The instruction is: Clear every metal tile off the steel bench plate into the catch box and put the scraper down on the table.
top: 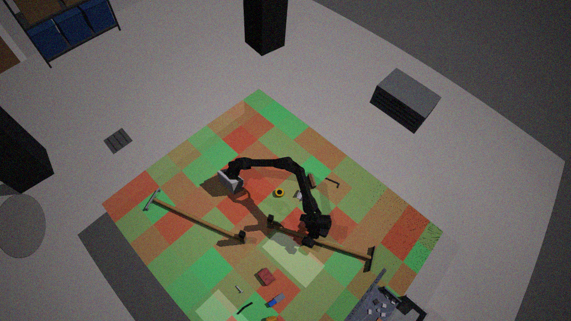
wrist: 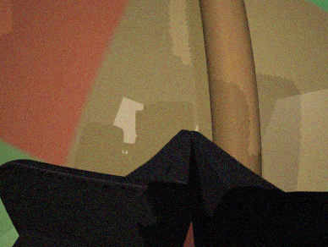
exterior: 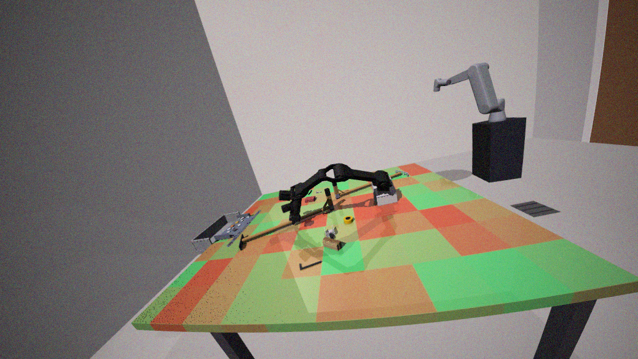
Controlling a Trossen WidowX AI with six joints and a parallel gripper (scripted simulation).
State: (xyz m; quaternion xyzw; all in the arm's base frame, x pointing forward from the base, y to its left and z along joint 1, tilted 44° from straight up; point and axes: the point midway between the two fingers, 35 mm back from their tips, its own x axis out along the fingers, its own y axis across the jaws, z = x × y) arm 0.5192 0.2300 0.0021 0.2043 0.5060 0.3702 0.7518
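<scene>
Right now my gripper tip is 50 mm below the long scraper, 20 mm short of it and 10 mm to the left of it. The rest, counted from my gripper tip: wooden block: 270 mm behind, 200 mm to the left, 10 mm above; then yellow tape roll: 340 mm behind, 10 mm to the left; then red block: 340 mm to the right, 10 mm behind.
</scene>
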